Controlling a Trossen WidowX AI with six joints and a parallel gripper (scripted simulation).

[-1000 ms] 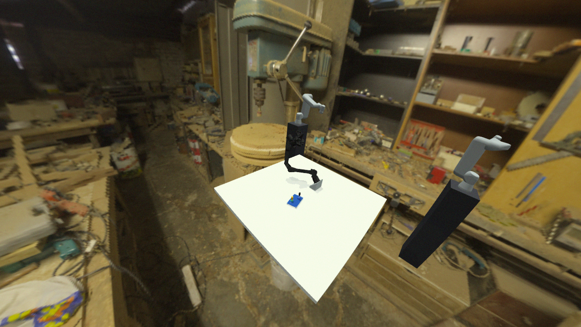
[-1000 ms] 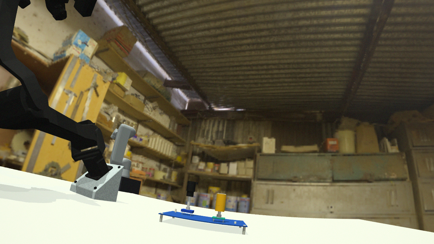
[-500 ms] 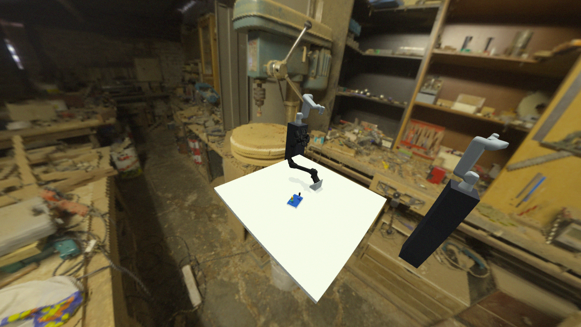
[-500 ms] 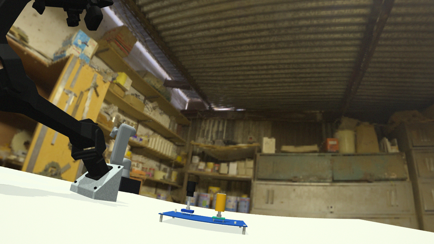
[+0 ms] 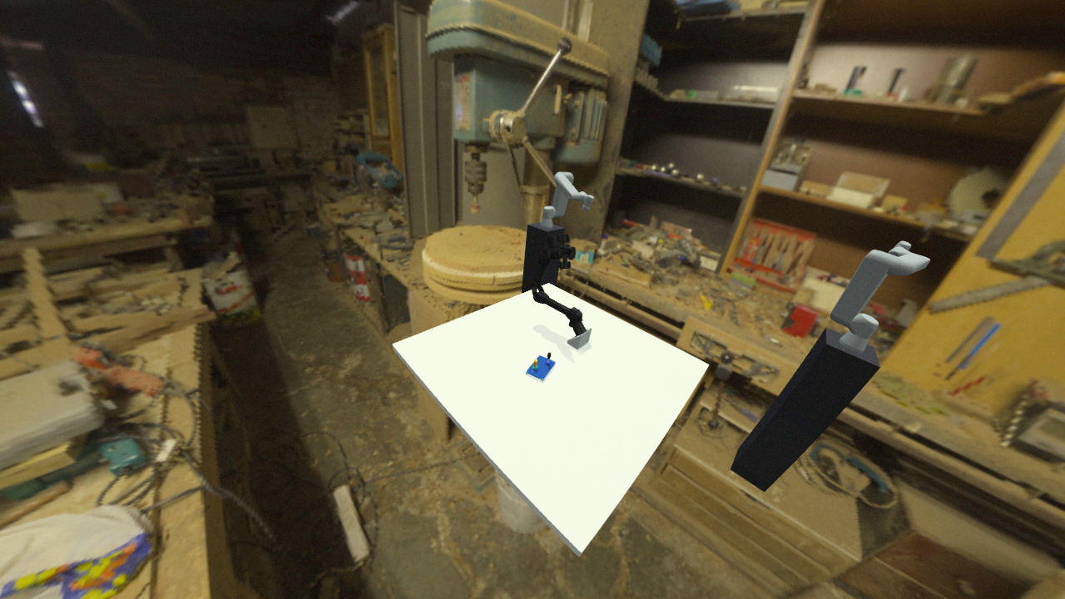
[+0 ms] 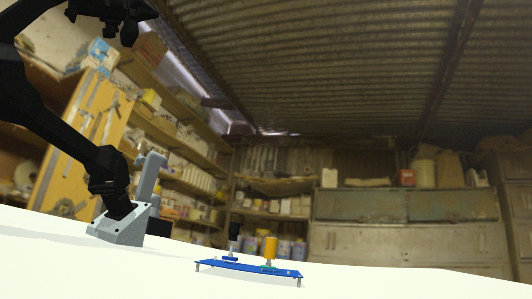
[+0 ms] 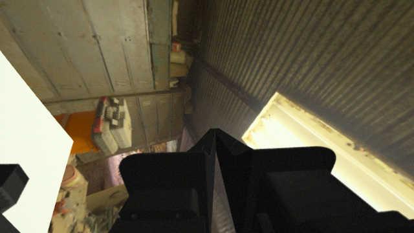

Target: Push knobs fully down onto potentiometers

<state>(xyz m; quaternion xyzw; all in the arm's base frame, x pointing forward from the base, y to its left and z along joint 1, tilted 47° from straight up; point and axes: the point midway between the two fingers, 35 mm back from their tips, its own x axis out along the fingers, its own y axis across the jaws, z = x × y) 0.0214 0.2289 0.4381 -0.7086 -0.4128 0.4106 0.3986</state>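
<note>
Now: gripper tip 48 cm above the black knob, 25 cm short of it and 15 cm to the right of it. From my gripper tip the other things lie so: yellow knob: 50 cm below, 33 cm ahead, 13 cm to the left.
</note>
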